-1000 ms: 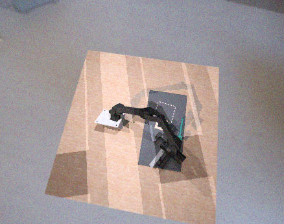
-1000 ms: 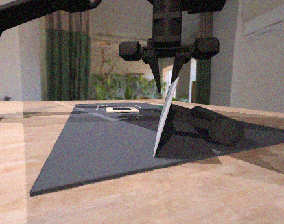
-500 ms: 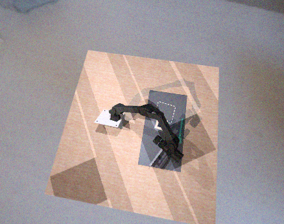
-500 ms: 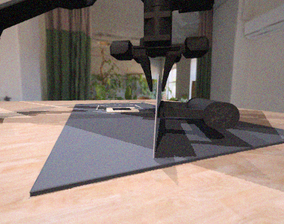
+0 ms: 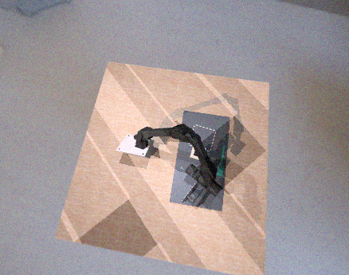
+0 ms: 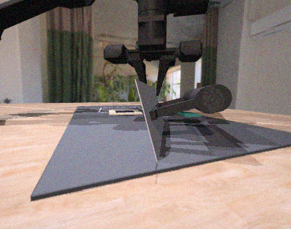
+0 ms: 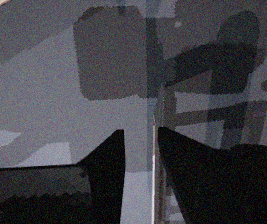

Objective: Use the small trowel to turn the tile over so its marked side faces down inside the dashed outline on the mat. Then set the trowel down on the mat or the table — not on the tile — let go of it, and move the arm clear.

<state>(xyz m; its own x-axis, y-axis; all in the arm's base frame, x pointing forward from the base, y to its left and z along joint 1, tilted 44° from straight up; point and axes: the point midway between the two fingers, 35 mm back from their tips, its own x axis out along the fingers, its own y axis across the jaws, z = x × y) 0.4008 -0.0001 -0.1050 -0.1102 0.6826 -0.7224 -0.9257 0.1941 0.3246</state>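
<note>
Now: gripper tip 10 mm past the grey mat, 140 mm to the right of it and 80 mm above it. Round my gripper tip: teal trowel 130 mm ahead, 140 mm to the left, 50 mm below; then square tile 40 mm behind, 160 mm to the left, 50 mm below.
</note>
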